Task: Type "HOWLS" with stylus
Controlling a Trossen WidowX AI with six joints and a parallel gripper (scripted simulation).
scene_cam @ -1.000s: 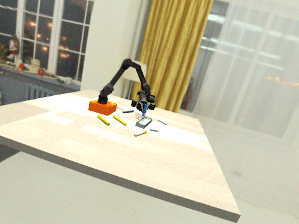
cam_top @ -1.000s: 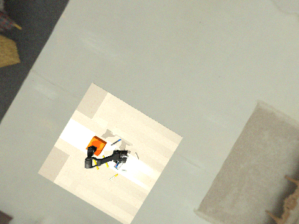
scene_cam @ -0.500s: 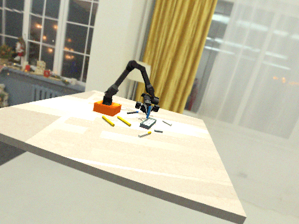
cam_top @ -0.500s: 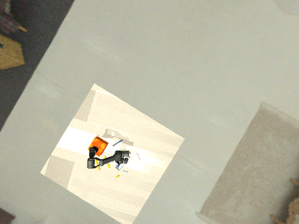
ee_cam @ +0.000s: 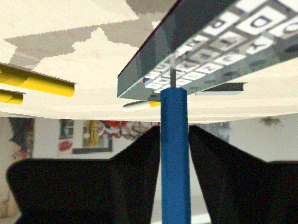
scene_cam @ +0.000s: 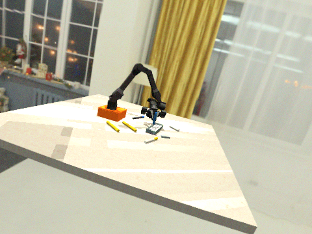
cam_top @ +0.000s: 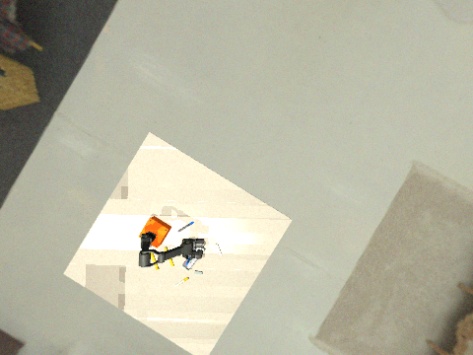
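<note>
My gripper tip is now 100 mm short of the grey piece, 100 mm to the left of it and 60 mm above it. From my gripper tip the other things lie so: dark pen: 120 mm behind, 210 mm to the left, 60 mm below; then blue stylus: 10 mm below; then yellow-tipped pen: 20 mm ahead, 210 mm to the right, 60 mm below.
</note>
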